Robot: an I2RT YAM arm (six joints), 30 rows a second.
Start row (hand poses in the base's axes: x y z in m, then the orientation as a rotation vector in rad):
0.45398, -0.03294, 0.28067, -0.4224, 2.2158, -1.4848
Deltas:
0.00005, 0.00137, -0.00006, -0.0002, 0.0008, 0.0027
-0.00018, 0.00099, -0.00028, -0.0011, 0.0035, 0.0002
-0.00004, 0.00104, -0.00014, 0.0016, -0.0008, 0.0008
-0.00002, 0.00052, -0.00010, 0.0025, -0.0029, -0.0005
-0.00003, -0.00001, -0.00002, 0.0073, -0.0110, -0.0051
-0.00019, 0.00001, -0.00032, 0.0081, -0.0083, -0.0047
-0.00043, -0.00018, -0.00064, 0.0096, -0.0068, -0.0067
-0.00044, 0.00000, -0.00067, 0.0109, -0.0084, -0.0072
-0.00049, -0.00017, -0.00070, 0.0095, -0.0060, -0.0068
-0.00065, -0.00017, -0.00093, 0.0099, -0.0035, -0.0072
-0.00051, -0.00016, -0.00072, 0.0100, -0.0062, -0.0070
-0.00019, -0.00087, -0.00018, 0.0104, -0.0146, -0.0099
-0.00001, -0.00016, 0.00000, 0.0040, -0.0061, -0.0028
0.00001, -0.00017, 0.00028, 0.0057, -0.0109, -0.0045
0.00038, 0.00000, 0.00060, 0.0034, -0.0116, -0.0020
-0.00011, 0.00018, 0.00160, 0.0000, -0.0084, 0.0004
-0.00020, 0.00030, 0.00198, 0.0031, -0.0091, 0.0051
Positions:
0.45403, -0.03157, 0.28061, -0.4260, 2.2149, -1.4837
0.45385, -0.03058, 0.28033, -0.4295, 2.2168, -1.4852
0.45381, -0.02954, 0.28019, -0.4292, 2.2168, -1.4828
0.45379, -0.02902, 0.28009, -0.4255, 2.2164, -1.4798
0.45376, -0.02903, 0.28007, -0.4087, 2.2153, -1.4728
0.45357, -0.02902, 0.27975, -0.3943, 2.2165, -1.4649
0.45314, -0.02920, 0.27911, -0.3786, 2.2208, -1.4564
0.45270, -0.02920, 0.27844, -0.3606, 2.2248, -1.4464
0.45221, -0.02937, 0.27774, -0.3455, 2.2295, -1.4381
0.45156, -0.02954, 0.27681, -0.3318, 2.2365, -1.4298
0.45105, -0.02970, 0.27609, -0.3161, 2.2413, -1.4209
0.45086, -0.03057, 0.27591, -0.2907, 2.2408, -1.4117
0.45085, -0.03073, 0.27591, -0.2817, 2.2397, -1.4075
0.45086, -0.03090, 0.27619, -0.2666, 2.2366, -1.4015
0.45124, -0.03090, 0.27679, -0.2545, 2.2303, -1.3967
0.45113, -0.03072, 0.27839, -0.2486, 2.2233, -1.3951
0.45093, -0.03042, 0.28037, -0.2462, 2.2158, -1.3873

